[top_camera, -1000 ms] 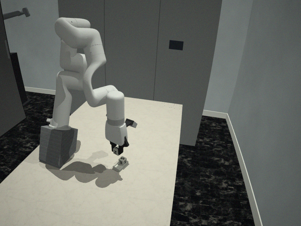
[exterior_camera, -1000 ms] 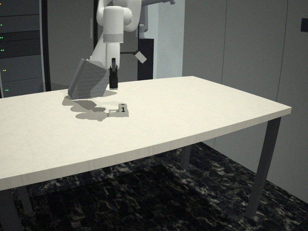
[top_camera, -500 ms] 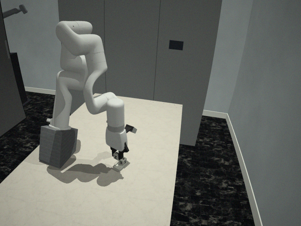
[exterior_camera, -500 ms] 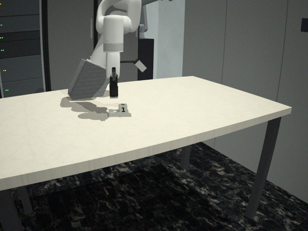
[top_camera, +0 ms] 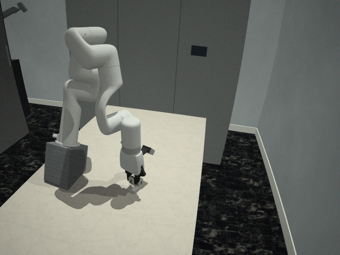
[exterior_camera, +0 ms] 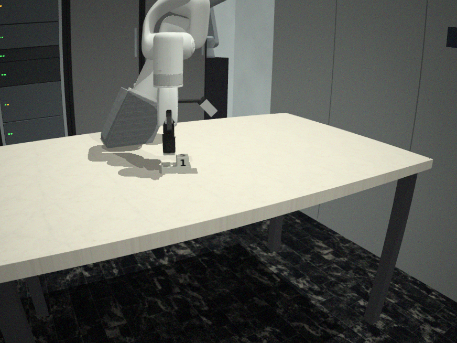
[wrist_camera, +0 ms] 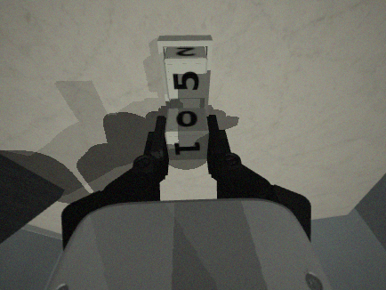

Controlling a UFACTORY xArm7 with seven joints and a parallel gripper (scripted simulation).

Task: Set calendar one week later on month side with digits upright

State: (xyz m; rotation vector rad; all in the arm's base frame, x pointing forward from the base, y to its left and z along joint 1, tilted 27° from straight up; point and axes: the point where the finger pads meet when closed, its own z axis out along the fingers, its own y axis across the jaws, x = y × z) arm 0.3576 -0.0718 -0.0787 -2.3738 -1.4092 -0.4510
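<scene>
My gripper is now 1 cm above the digit cube. The rest, counted from my hand: tray 7 cm below, 2 cm to the left, 1 cm ahead.
</scene>
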